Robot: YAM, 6 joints.
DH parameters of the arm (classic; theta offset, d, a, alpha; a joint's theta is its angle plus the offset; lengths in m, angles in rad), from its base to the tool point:
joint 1: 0 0.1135 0.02 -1.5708
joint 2: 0 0 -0.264 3.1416
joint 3: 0.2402 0 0.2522 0
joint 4: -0.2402 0 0.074 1.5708
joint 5: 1.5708 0 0 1.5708
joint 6: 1.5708 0.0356 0 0
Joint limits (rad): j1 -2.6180..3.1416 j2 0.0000..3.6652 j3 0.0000..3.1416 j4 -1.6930..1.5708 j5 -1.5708..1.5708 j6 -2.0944..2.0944
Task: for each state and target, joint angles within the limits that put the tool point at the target. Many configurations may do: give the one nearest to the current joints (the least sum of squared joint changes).
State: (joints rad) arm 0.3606 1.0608 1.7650 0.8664 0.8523 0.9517
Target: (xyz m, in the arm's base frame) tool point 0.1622 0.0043 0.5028
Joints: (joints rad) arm 0.2074 0.9700 1.1159 0.8001 0.9612 0.9517
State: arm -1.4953 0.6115 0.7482 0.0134 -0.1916 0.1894
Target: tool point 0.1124 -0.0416 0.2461
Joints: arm -0.4946 0.3417 0.3586 -0.2077 -0.4897 0.1894
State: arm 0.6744 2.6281 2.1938 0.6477 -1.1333 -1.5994
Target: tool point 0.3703 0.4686 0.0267
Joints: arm 0.8508 2.9867 2.2708 0.5849 -1.0337 -1.5994
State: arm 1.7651 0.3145 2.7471 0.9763 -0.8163 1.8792
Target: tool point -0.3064 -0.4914 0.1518
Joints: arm 1.0570 0.1192 2.8216 0.8879 -0.7925 1.8792
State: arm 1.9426 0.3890 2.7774 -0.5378 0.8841 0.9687
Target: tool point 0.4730 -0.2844 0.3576
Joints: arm 2.5751 0.3890 2.9306 0.0570 0.4010 0.9687
